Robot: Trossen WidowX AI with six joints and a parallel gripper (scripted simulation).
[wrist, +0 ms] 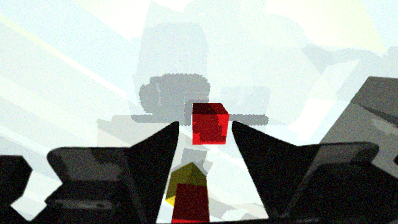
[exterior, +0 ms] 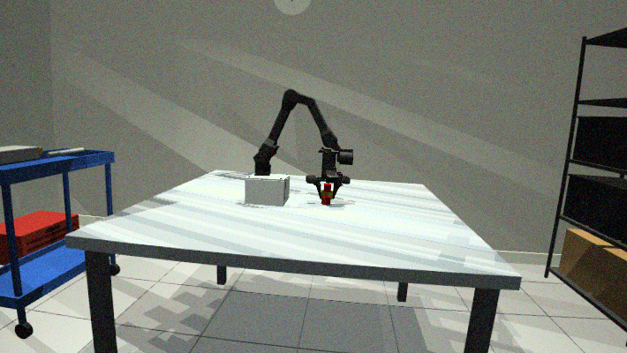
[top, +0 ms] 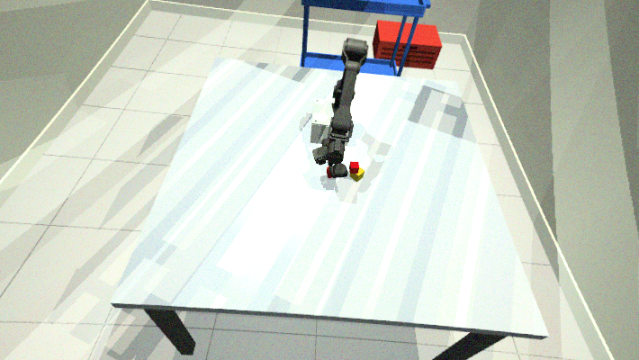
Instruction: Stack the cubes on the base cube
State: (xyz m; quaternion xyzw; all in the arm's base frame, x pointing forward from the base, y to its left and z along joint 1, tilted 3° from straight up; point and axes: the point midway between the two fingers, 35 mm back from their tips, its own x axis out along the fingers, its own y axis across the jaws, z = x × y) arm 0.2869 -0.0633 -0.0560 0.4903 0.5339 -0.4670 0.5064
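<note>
Right now the yellow cube is 10 mm ahead of my gripper tip and 100 mm to the left of it.
</note>
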